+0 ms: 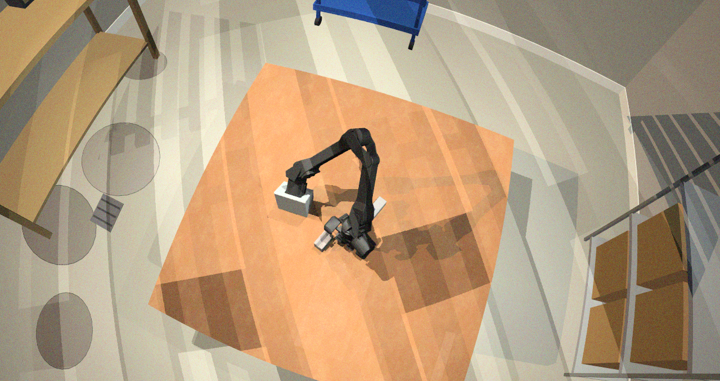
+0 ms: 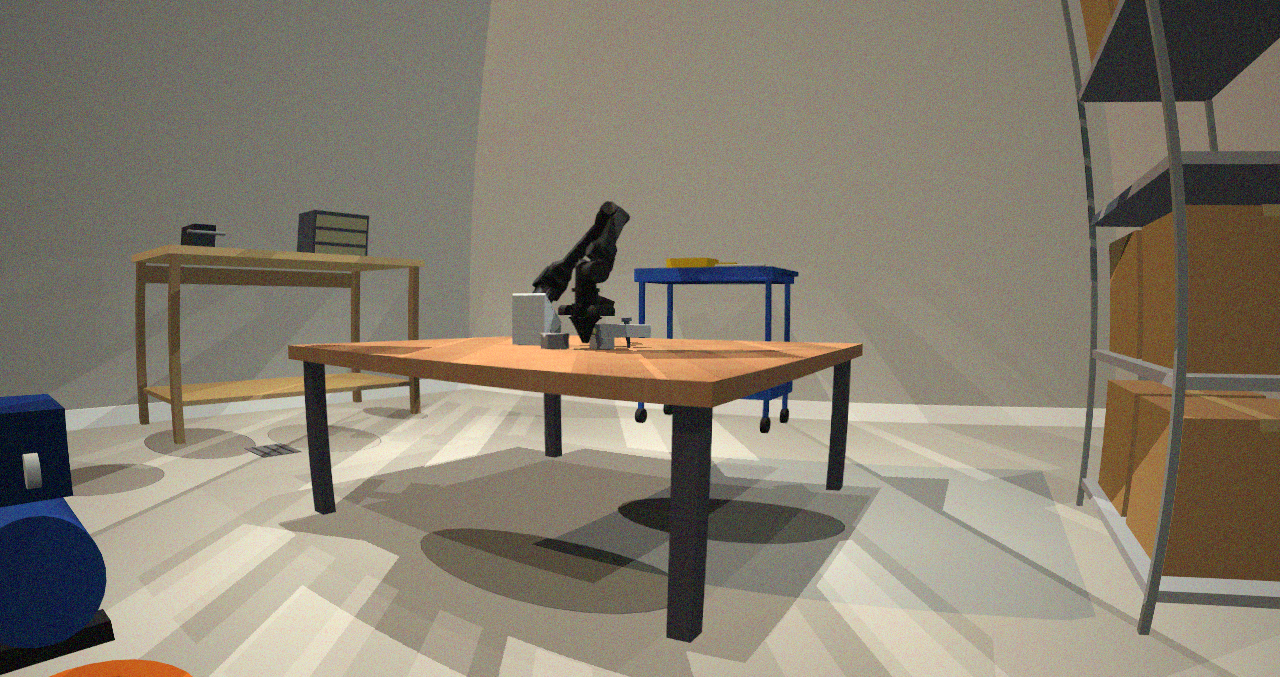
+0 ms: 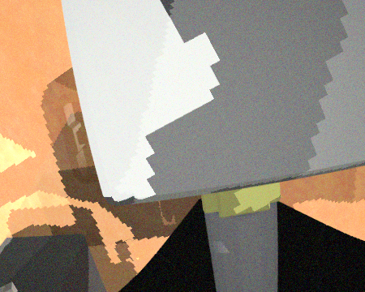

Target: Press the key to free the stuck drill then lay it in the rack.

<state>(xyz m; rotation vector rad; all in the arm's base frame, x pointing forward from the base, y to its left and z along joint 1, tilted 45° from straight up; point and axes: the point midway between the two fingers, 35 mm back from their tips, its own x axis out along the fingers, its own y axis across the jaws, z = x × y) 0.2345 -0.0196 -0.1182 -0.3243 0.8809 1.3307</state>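
Right now my gripper tip is 5 cm to the right of the drill, 3 cm below it and 2 cm short of it. Round my gripper tip: dark key (13 cm to the left, 5 cm ahead, 3 cm above); then grey housing (11 cm to the left, 4 cm ahead, 2 cm above); then small grey rack (9 cm behind, 2 cm to the right).
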